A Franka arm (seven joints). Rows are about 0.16 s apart.
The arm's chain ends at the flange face. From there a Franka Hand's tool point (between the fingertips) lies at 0.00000 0.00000 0.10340 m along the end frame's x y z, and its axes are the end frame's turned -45 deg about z.
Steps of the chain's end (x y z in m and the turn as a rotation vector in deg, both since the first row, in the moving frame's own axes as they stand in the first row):
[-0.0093 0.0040 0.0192 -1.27 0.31 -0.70]
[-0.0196 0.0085 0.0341 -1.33 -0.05 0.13]
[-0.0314 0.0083 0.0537 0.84 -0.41 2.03]
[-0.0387 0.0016 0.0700 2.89 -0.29 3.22]
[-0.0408 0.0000 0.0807 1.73 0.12 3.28]
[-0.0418 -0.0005 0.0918 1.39 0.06 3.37]
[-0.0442 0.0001 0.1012 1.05 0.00 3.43]
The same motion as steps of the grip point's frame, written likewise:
[-0.0106 -0.0017 0.0192 -1.12 -0.68 -0.70]
[-0.0216 -0.0062 0.0341 -0.91 -0.98 0.13]
[-0.0275 -0.0179 0.0537 0.88 0.30 2.03]
[-0.0251 -0.0302 0.0699 2.25 1.84 3.22]
[-0.0264 -0.0308 0.0807 1.14 1.31 3.28]
[-0.0273 -0.0316 0.0918 0.94 1.03 3.37]
[-0.0299 -0.0325 0.1012 0.74 0.74 3.43]

